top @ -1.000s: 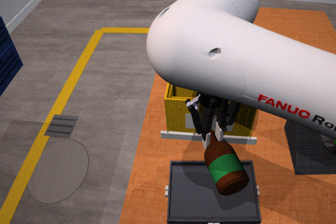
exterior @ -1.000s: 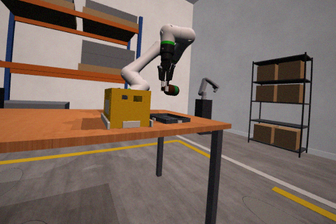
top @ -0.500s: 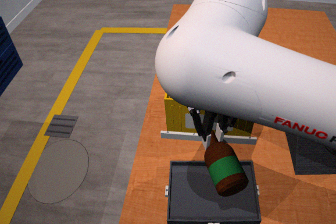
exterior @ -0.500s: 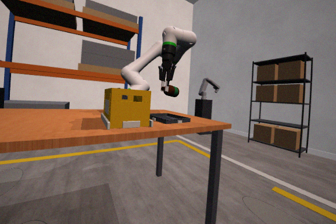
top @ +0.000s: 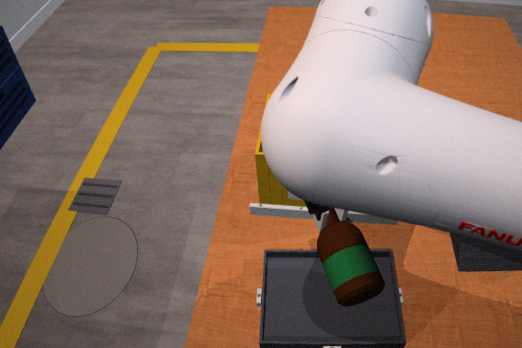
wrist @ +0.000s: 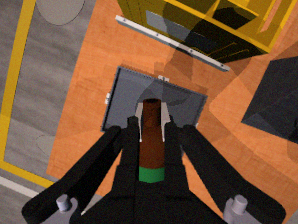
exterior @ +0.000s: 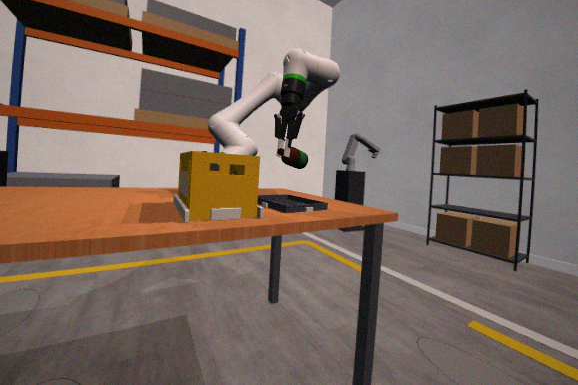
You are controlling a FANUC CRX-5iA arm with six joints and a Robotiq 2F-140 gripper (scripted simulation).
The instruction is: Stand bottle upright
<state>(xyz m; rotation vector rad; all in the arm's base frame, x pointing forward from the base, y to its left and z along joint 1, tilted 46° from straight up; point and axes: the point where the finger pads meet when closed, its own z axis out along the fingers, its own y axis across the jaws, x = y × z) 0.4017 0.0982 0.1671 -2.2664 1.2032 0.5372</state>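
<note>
Now: hand 3 cm past the bottle, 4 cm to the right of it and 3 cm above it. The rest, counted from my hand: yellow crate: 4 cm ahead, 25 cm to the right, 14 cm below; tray: 2 cm behind, 3 cm to the left, 21 cm below.
</note>
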